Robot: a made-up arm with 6 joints.
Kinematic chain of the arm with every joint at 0, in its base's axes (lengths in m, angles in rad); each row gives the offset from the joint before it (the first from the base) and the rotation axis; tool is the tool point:
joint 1: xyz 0 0 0.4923 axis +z
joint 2: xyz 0 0 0 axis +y
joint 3: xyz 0 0 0.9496 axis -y
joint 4: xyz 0 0 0 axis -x
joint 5: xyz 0.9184 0 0 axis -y
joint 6: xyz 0 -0.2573 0 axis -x
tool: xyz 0 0 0
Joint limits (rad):
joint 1: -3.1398..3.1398
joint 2: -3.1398..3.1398
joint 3: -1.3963..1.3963
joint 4: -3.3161..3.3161
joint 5: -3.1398..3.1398
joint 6: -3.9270..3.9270
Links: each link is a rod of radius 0.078 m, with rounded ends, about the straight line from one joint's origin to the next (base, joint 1, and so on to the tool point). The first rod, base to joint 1, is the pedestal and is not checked.
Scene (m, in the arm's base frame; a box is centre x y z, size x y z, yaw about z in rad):
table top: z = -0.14
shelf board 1: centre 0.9 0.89 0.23 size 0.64 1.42 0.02 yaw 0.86
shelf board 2: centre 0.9 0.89 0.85 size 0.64 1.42 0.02 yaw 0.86
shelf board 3: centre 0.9 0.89 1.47 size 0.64 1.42 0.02 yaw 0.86
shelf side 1: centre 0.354 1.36 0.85 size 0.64 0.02 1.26 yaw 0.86
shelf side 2: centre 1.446 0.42 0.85 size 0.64 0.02 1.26 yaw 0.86
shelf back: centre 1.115 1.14 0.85 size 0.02 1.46 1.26 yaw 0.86
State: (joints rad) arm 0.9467 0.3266 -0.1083 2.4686 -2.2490 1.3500
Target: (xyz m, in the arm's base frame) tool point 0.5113 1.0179 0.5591
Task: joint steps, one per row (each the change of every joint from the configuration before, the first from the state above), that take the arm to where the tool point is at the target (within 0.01 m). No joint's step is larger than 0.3 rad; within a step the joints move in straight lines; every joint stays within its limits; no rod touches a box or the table.
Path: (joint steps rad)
1: 0.0244 -0.2945 -0.2909 0.0628 0.0000 0.0000
2: 0.0244 -0.2944 -0.2909 0.0628 0.0000 0.0000
3: -0.0212 0.1996 -0.0723 0.0138 0.0000 0.0000
4: -0.0213 0.1996 -0.0722 0.0139 0.0000 0.0000
5: -0.0212 0.1996 -0.0723 0.0139 0.0000 0.0000
6: -0.0065 0.1285 0.2278 -0.0512 0.0000 0.0000
7: -0.0065 0.1285 0.2279 -0.0511 0.0000 0.0000

